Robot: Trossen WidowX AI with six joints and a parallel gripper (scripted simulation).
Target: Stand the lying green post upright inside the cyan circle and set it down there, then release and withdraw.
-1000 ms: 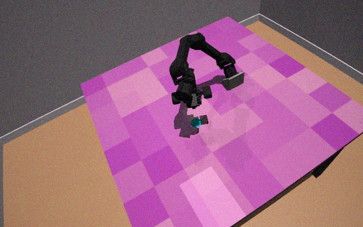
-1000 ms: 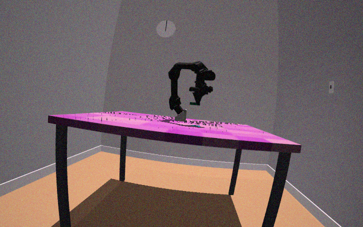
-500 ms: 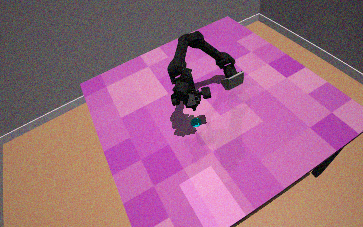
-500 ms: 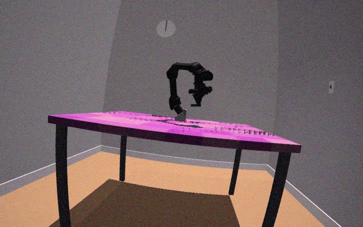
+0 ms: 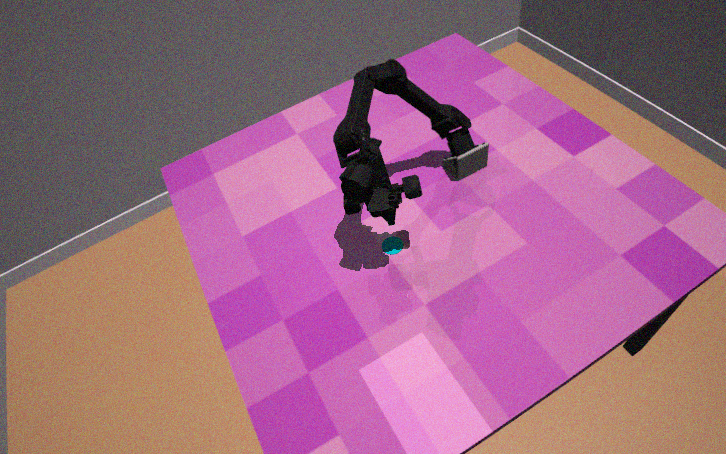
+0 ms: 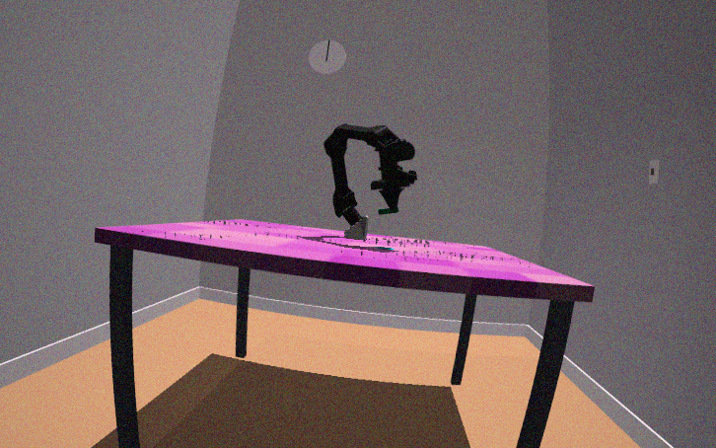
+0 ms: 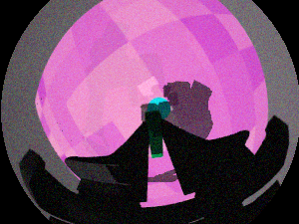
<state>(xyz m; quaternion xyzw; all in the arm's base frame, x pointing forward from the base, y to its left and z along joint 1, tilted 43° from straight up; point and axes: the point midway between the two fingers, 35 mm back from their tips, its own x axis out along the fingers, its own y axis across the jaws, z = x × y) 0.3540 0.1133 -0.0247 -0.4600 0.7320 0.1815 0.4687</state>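
My gripper tip is 1 cm to the left of the cyan circle and 13 cm above it. Also, from my gripper tip: green post (1 cm behind, 2 cm to the right).
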